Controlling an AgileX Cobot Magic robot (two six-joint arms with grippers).
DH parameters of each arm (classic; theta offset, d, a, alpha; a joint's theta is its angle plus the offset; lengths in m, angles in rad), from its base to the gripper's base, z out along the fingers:
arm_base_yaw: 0 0.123 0 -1.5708
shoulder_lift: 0.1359 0 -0.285 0
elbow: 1.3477 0 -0.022 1.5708
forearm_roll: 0 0.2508 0 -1.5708
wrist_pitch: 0 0 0.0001 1.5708
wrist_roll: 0 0.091 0 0
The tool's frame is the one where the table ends.
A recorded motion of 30 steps. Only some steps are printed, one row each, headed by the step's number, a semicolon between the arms.
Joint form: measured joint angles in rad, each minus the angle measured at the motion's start. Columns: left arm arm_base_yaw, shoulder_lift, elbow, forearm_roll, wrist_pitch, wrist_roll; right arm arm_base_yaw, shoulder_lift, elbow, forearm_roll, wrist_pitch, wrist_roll.
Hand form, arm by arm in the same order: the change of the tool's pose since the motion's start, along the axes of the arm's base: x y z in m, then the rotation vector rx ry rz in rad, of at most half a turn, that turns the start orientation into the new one. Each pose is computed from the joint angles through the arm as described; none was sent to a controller.
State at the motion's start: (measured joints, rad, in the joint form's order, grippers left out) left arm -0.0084 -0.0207 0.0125 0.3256 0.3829 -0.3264; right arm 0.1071 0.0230 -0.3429 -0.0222 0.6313 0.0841
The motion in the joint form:
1: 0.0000 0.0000 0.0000 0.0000 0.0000 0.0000; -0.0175 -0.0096 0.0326 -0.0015 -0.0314 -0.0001
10: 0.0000 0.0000 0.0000 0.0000 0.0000 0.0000; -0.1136 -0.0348 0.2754 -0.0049 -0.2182 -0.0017
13: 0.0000 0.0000 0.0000 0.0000 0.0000 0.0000; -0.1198 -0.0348 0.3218 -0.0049 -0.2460 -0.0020
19: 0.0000 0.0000 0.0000 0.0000 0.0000 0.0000; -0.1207 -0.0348 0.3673 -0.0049 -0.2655 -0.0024
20: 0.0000 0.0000 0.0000 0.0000 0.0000 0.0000; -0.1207 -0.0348 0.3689 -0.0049 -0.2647 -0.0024
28: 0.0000 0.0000 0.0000 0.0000 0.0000 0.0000; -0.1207 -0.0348 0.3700 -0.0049 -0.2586 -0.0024
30: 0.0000 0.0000 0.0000 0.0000 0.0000 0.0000; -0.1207 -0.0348 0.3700 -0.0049 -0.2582 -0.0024
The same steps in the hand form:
1: 0.0000 0.0000 0.0000 0.0000 0.0000 0.0000; 0.0025 -0.0003 -0.0071 -0.0009 -0.0085 -0.0174
10: 0.0000 0.0000 0.0000 0.0000 0.0000 0.0000; 0.0203 -0.0032 -0.0680 -0.0090 0.0221 -0.1094
13: 0.0000 0.0000 0.0000 0.0000 0.0000 0.0000; 0.0225 -0.0035 -0.0811 -0.0101 0.0407 -0.1147
19: 0.0000 0.0000 0.0000 0.0000 0.0000 0.0000; 0.0239 -0.0035 -0.0946 -0.0117 0.0667 -0.1149
20: 0.0000 0.0000 0.0000 0.0000 0.0000 0.0000; 0.0239 -0.0035 -0.0952 -0.0118 0.0691 -0.1149
28: 0.0000 0.0000 0.0000 0.0000 0.0000 0.0000; 0.0238 -0.0035 -0.0961 -0.0121 0.0763 -0.1150
30: 0.0000 0.0000 0.0000 0.0000 0.0000 0.0000; 0.0238 -0.0035 -0.0961 -0.0121 0.0767 -0.1150

